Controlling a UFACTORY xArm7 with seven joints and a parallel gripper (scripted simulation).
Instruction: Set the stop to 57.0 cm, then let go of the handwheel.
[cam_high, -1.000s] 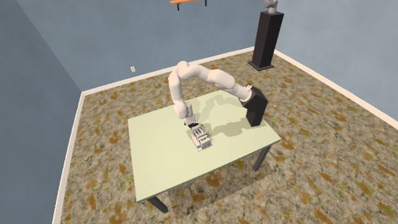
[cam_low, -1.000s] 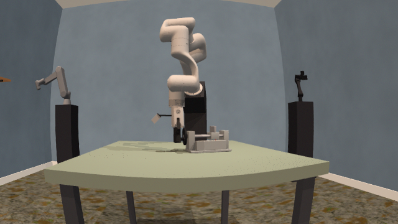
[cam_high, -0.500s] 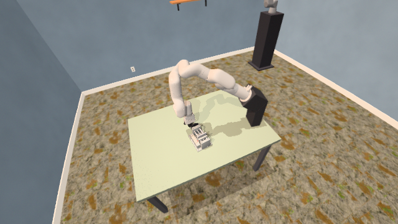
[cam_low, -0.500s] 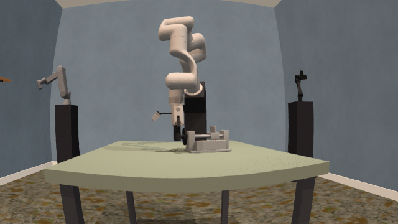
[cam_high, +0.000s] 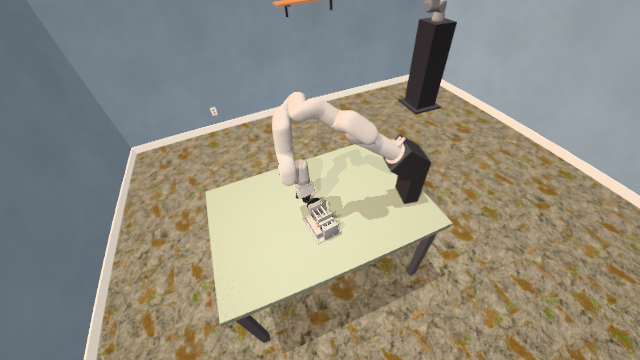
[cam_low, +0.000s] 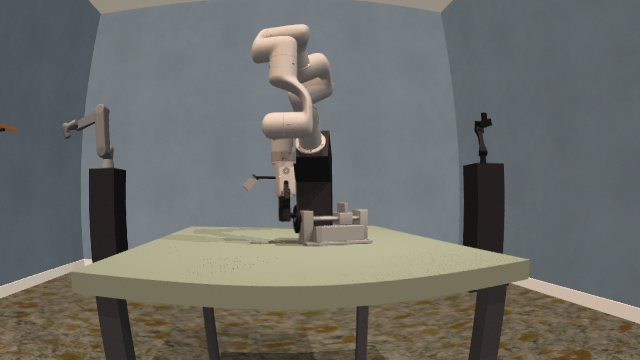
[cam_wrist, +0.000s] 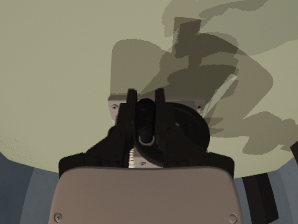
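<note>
The black handwheel lies 1 cm behind my hand, 2 cm to the left of it and 1 cm below it. From my hand the other things lie so: grey stop block: 4 cm behind, 18 cm to the left.
</note>
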